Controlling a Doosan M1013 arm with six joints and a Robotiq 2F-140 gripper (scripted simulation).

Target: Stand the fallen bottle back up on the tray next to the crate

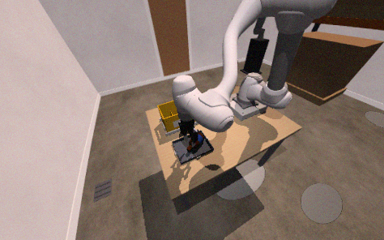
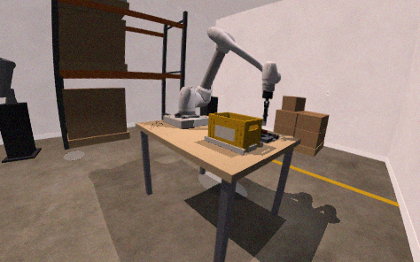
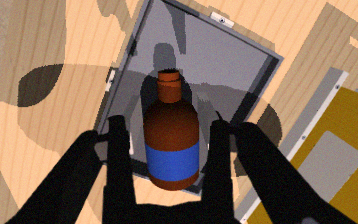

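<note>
The brown bottle lies 4 cm behind my hand, 3 cm to the right of it and 8 cm below it. The rest, counted from my hand: yellow crate: 32 cm to the right, 4 cm below; then dark grey tray: 2 cm behind, 3 cm to the right, 11 cm below.
</note>
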